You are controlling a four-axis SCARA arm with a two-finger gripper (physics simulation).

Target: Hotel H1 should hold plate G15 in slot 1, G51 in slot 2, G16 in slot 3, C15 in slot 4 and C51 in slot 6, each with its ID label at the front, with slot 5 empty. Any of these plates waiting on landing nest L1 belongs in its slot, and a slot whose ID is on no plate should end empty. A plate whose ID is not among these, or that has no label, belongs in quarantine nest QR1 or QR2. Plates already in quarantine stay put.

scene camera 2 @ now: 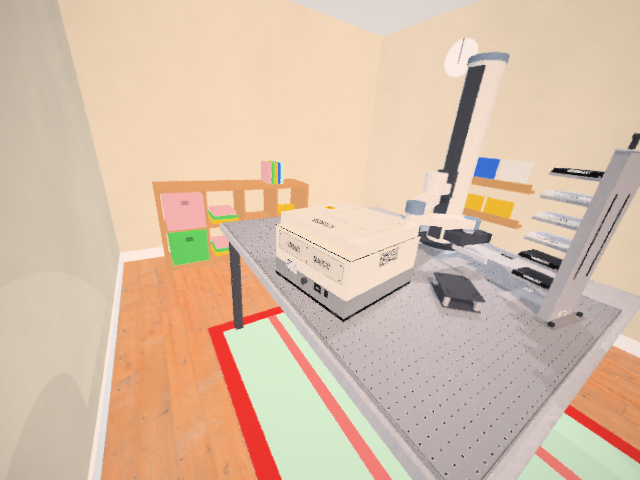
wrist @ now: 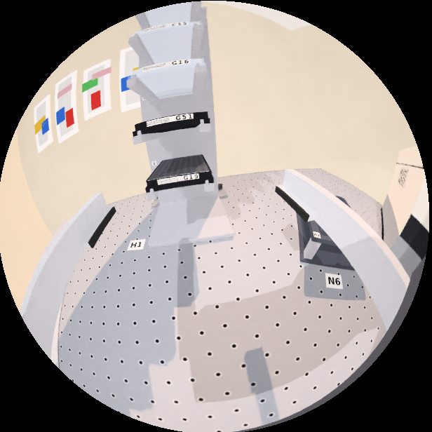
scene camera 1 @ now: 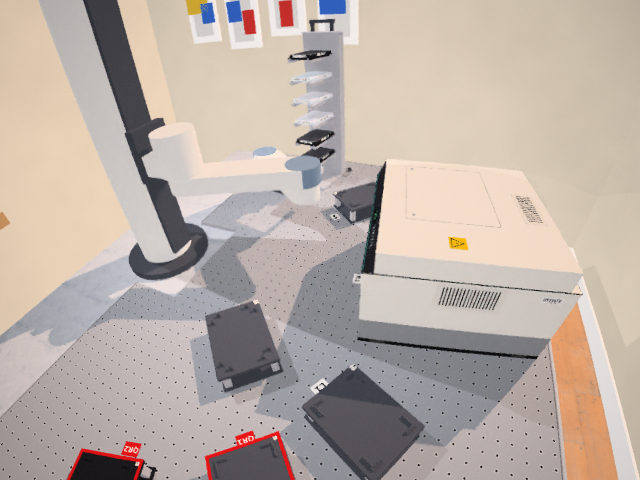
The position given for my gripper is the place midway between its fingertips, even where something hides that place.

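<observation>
An instrument (scene camera 1: 405, 301) is visible, also in scene camera 2 (scene camera 2: 361, 275). Visible too: a black plate (wrist: 182, 171) and a black plate (wrist: 187, 120). My gripper (scene camera 2: 501, 259) appears in the wrist view (wrist: 191, 186) as well.
</observation>
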